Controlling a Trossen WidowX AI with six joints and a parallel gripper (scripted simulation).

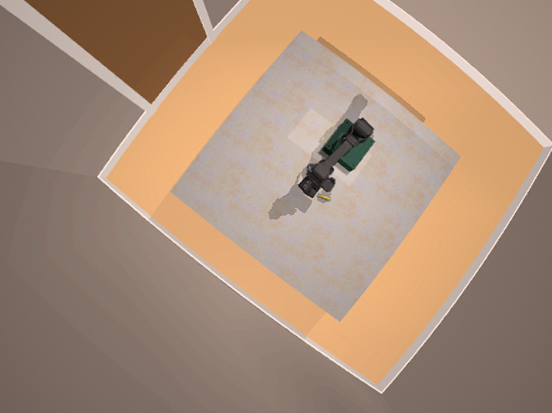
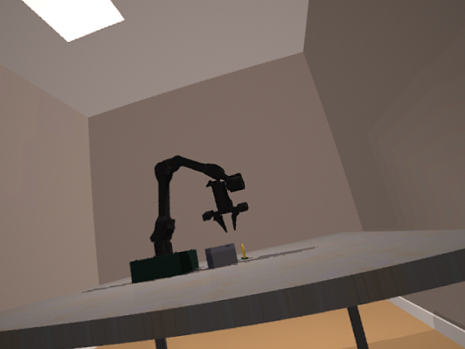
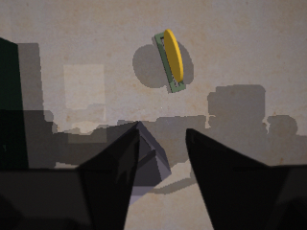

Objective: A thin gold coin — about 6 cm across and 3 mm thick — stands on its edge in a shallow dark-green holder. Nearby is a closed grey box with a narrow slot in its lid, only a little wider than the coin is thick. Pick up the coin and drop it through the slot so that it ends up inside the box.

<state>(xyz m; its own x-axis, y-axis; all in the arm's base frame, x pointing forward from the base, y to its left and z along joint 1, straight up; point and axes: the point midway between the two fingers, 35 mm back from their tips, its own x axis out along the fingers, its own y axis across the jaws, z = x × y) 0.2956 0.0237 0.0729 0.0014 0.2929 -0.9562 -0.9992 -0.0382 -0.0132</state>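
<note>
The gold coin lies 20 mm ahead of my gripper tip, 80 mm to the left of it and 90 mm below it.
</note>
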